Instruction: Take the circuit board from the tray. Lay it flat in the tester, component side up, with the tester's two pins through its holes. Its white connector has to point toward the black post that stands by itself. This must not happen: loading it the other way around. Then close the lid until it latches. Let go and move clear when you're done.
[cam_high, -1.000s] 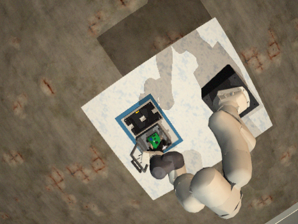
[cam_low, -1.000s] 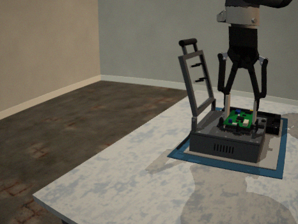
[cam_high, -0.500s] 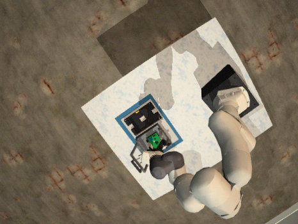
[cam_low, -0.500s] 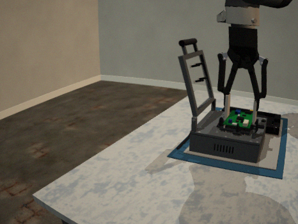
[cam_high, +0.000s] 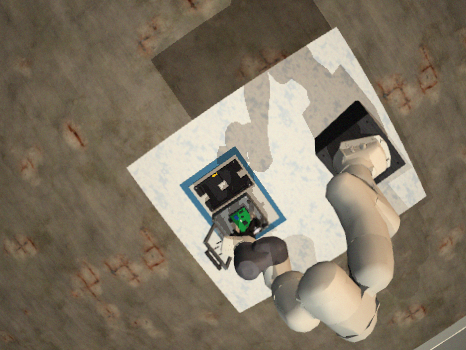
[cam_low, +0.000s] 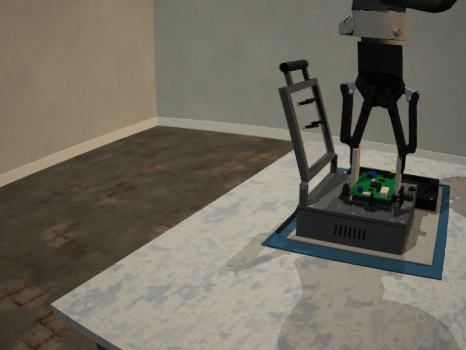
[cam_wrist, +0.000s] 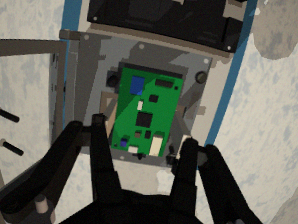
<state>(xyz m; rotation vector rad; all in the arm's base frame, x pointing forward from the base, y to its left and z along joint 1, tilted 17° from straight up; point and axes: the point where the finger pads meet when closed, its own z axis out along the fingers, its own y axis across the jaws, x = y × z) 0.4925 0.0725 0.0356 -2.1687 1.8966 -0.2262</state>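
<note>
The green circuit board is 2 cm below my hand. Round my hand: tester nest: 3 cm below, 1 cm to the left, 1 cm ahead; then tester lid: 13 cm ahead, 8 cm above, 2 cm to the left.
</note>
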